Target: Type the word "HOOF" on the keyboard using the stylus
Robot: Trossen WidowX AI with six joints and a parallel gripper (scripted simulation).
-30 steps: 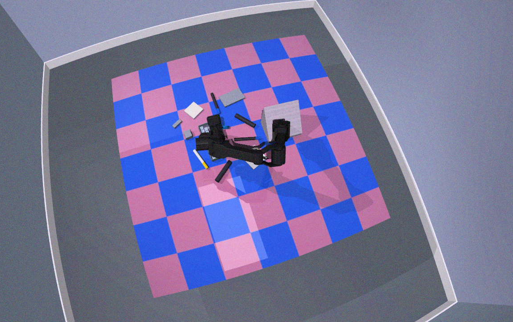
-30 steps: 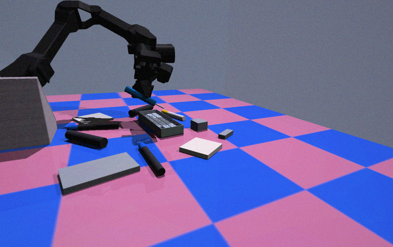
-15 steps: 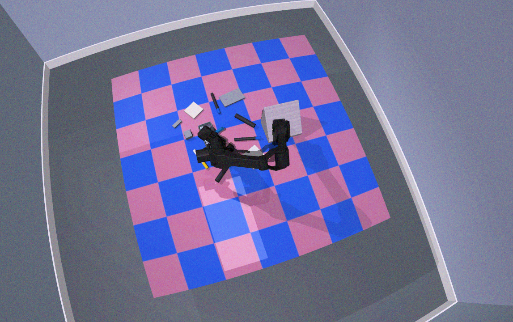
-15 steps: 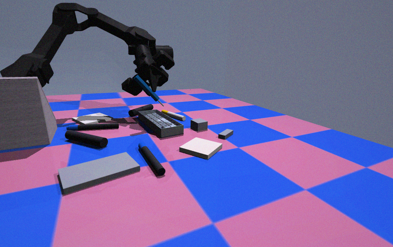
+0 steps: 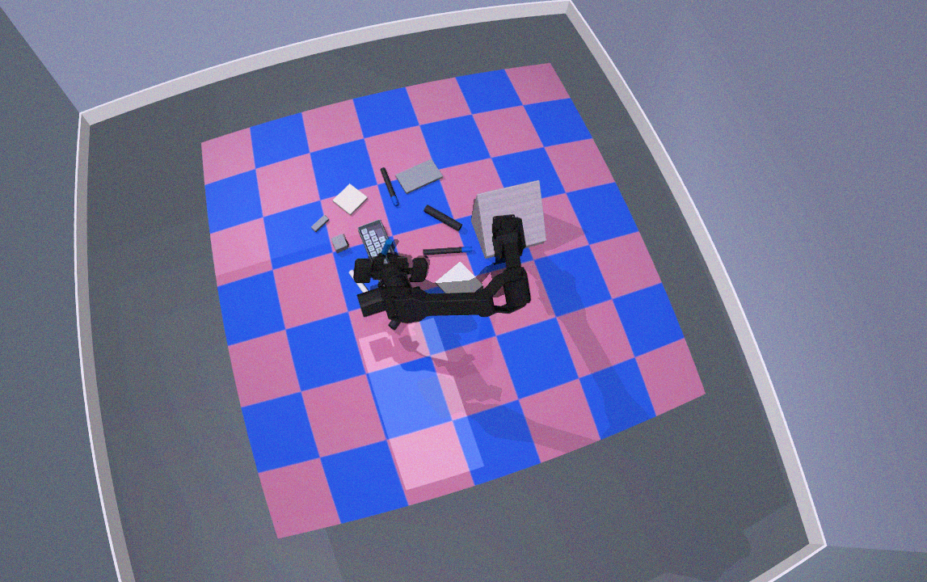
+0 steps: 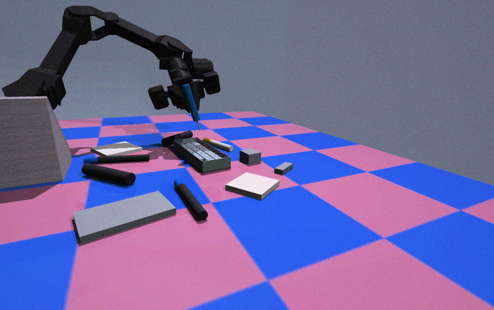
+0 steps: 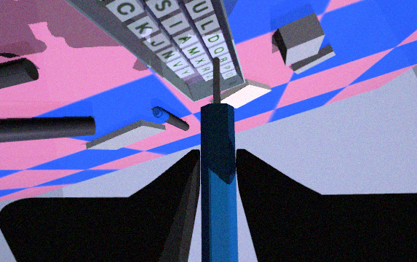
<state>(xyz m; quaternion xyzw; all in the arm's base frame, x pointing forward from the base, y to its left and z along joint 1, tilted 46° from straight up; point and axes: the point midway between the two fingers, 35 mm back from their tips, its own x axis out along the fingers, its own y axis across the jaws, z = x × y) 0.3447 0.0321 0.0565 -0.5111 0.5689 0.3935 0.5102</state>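
My gripper tip is 40 mm above the stylus tip and 10 mm short of it. Round my gripper tip: white pad 250 mm to the right, 110 mm below, 70 mm ahead; then blue stylus 10 mm below; then white-and-yellow marker 110 mm below, 70 mm ahead, 50 mm to the left.
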